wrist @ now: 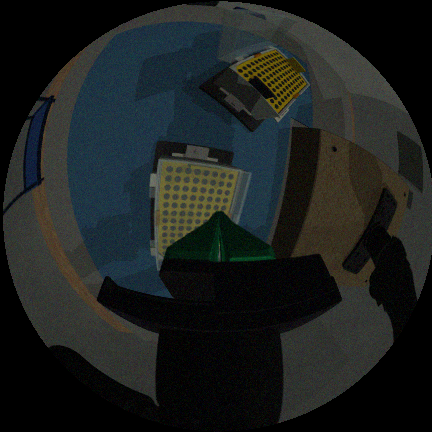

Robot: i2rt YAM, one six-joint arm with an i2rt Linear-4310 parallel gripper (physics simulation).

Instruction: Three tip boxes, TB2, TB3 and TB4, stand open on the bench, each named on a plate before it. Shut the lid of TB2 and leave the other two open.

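Frame: origin at the arm's base, x ahead, y left, z up, level; metres.
Seen in the pictures: gripper, between the fingertips: (218, 216); arm's base, origin of its link: (372, 234).
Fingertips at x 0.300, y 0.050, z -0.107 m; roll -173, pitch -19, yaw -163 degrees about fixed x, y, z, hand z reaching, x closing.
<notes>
Pixels of each thing's top centre, then the offset from my fingertips to it. Level surfaces: height alone.
- nearer tip box, centre of its top: (209, 227) dx +0.002, dy +0.017, dz -0.009 m
- farther tip box, centre of its top: (285, 71) dx -0.033, dy -0.198, dz -0.011 m
- blue mat, height of its surface: dz -0.086 m
My gripper (218, 216) has green fingertips, shut together with no gap. They are over the lower right part of the nearer tip box (192, 200) and hide that corner. This box's yellow rack looks pale, as if under a clear lid, and a clear rim shows along its right side. A farther tip box (277, 80) stands turned at the upper right. Its yellow rack is bright with a dark patch, and a faint clear panel, seemingly its raised lid, shows behind it. I cannot read a name plate on either box. A third tip box does not show.
The boxes stand on a blue mat (105, 125). A tall brown block or board (325, 200) with a dark side rises at the right, with a black fixture (382, 210) on it. A blue-framed object (35, 145) is at the far left, past the wooden edge.
</notes>
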